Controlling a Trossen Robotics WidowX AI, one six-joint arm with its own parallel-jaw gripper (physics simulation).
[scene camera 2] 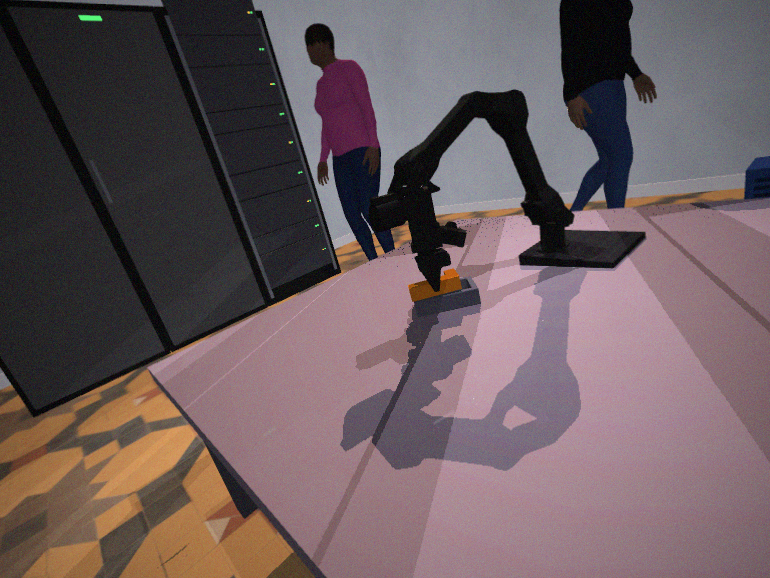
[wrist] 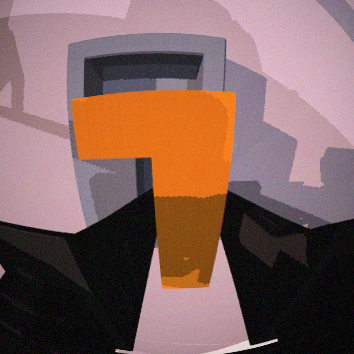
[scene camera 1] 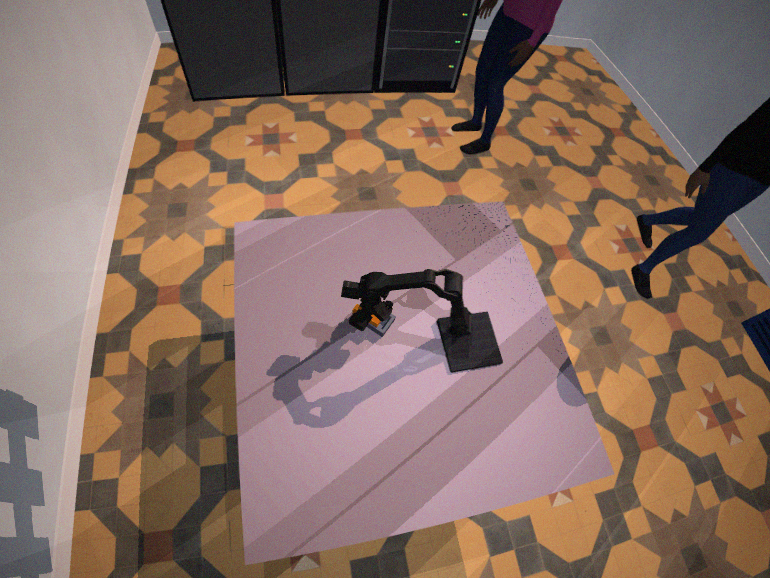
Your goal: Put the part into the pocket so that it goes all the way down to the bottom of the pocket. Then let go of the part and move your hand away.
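Where they show: gripper, fingertip midpoint: (scene camera 2: 436,289) (wrist: 186,195) (scene camera 1: 367,316); arm's base, link origin: (scene camera 2: 552,247) (scene camera 1: 457,329).
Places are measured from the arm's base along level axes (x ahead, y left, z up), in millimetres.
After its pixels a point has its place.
Note:
The orange L-shaped part (scene camera 1: 375,320) {x 305, y -123, z 47 mm} (scene camera 2: 429,290) {x 345, y -160, z 31 mm} (wrist: 192,135) {x 302, y -129, z 47 mm} is between the fingers of my gripper (scene camera 1: 371,314) {x 324, y -157, z 25 mm} (scene camera 2: 436,286) {x 324, y -157, z 25 mm} (wrist: 186,195) {x 324, y -157, z 25 mm}, which is shut on its stem. The grey block with the pocket (scene camera 1: 387,325) {x 261, y -102, z 12 mm} (scene camera 2: 447,304) {x 329, y -134, z -9 mm} (wrist: 145,43) {x 258, y -106, z 12 mm} lies on the table under the part. The part sits above the rim, shifted along the block: in the wrist view a strip of open pocket shows beyond its crossbar, and in scene camera 2 its left end sticks out past the block's left end. Whether its underside touches the rim is hidden.
The arm's black base plate (scene camera 1: 475,355) {x -21, y 120, z -7 mm} (scene camera 2: 584,248) {x 8, y 73, z -5 mm} stands on the pink table (scene camera 1: 348,485) {x 585, y 374, z -23 mm} (scene camera 2: 559,522) {x 730, y 185, z -24 mm}, to the right of the block in both scene views. Dark cabinets (scene camera 1: 223,49) (scene camera 2: 93,155) and two people stand on the floor beyond the table.

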